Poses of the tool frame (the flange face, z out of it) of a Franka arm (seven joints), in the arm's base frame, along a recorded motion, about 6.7 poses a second.
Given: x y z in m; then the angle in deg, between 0 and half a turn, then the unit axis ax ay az.
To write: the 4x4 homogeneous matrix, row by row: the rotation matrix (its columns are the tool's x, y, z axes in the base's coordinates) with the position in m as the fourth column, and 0 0 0 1 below. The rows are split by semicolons. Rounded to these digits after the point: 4 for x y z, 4 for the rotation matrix.
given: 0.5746 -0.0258 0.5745 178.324 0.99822 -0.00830 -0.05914
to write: 0.9929 -0.0148 -0.1183 0.5746; -0.0183 -0.9994 -0.0282 -0.0258; -0.1178 0.0302 -0.9926 0.5745; 0 0 0 1
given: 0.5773 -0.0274 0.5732 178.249 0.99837 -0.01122 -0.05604
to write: 0.9935 -0.0207 -0.1122 0.5773; -0.0241 -0.9993 -0.0292 -0.0274; -0.1115 0.0318 -0.9933 0.5732; 0 0 0 1
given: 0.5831 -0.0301 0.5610 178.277 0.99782 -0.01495 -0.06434
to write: 0.9913 -0.0279 -0.1288 0.5831; -0.0318 -0.9991 -0.0281 -0.0301; -0.1279 0.0319 -0.9913 0.5610; 0 0 0 1
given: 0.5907 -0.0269 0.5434 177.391 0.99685 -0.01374 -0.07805
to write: 0.9874 -0.0238 -0.1562 0.5907; -0.0309 -0.9986 -0.0432 -0.0269; -0.1549 0.0475 -0.9868 0.5434; 0 0 0 1
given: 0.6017 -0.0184 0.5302 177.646 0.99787 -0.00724 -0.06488
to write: 0.9915 -0.0118 -0.1297 0.6017; -0.0171 -0.9991 -0.0400 -0.0184; -0.1291 0.0419 -0.9907 0.5302; 0 0 0 1
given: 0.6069 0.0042 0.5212 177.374 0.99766 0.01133 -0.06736
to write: 0.9907 0.0257 -0.1338 0.6069; 0.0195 -0.9987 -0.0472 0.0042; -0.1349 0.0442 -0.9899 0.5212; 0 0 0 1
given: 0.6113 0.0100 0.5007 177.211 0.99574 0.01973 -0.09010
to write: 0.9830 0.0437 -0.1784 0.6113; 0.0349 -0.9980 -0.0520 0.0100; -0.1803 0.0449 -0.9826 0.5007; 0 0 0 1
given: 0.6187 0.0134 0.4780 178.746 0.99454 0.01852 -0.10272
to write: 0.9782 0.0391 -0.2039 0.6187; 0.0346 -0.9991 -0.0256 0.0134; -0.2047 0.0180 -0.9787 0.4780; 0 0 0 1
